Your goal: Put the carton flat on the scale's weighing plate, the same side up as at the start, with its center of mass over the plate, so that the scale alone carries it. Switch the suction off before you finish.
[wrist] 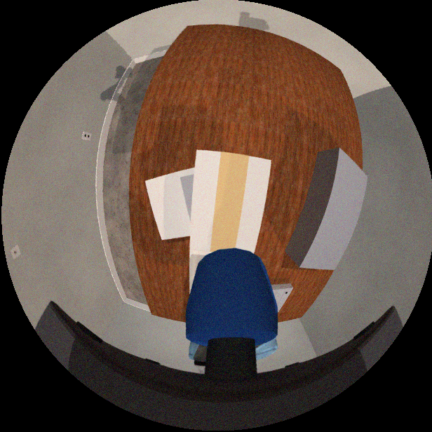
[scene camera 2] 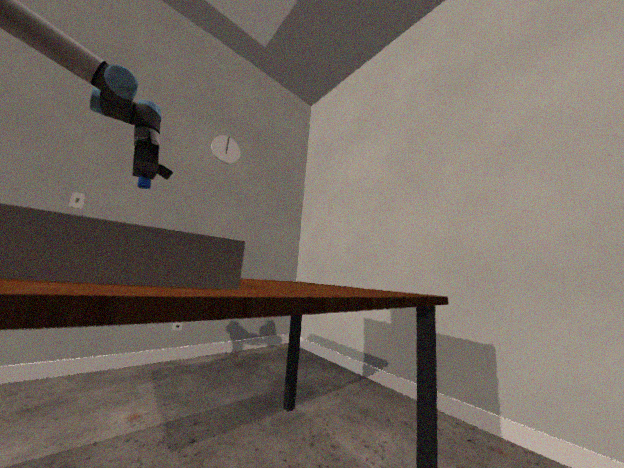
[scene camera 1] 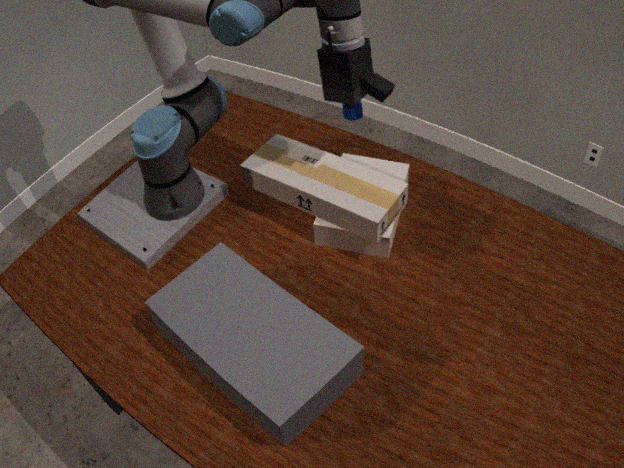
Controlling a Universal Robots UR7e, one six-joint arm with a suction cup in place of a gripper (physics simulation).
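Where they show: hand, its tool point: (scene camera 2: 144, 186) (scene camera 1: 353, 115); arm's base, origin of its link: (scene camera 1: 174, 197).
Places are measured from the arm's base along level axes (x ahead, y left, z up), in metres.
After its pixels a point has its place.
Note:
The white carton (scene camera 1: 322, 176) @(x 0.336, y 0.130, z 0.101 m) (wrist: 230, 200) with a tan tape strip lies crosswise on a low white body (scene camera 1: 347, 237) @(x 0.421, y 0.083, z 0.008 m) (wrist: 172, 210), which looks like the scale. The carton's taped face is up, and the arrows on its side point up. Its left end in scene camera 1 reaches out past the body toward the arm's base. A small grey patch shows on the body beside the carton; the weighing plate is mostly hidden, so I cannot tell where the center of mass lies over it. My blue suction cup (scene camera 1: 352, 112) (scene camera 2: 144, 183) (wrist: 231, 295) hangs free above the carton, holding nothing.
A large plain grey block (scene camera 1: 257, 327) @(x 0.420, y -0.218, z 0.066 m) (scene camera 2: 120, 251) @(x 0.365, y -0.320, z 0.019 m) (wrist: 337, 215) lies on the wooden table (scene camera 1: 504, 302) @(x 0.777, y 0.119, z -0.032 m) (scene camera 2: 322, 292) @(x 0.765, y -0.391, z -0.033 m) (wrist: 240, 90) in front of the carton. The arm's grey base plate (scene camera 1: 115, 216) @(x -0.096, y -0.123, z 0.000 m) is at the left in scene camera 1. Walls stand behind the table.

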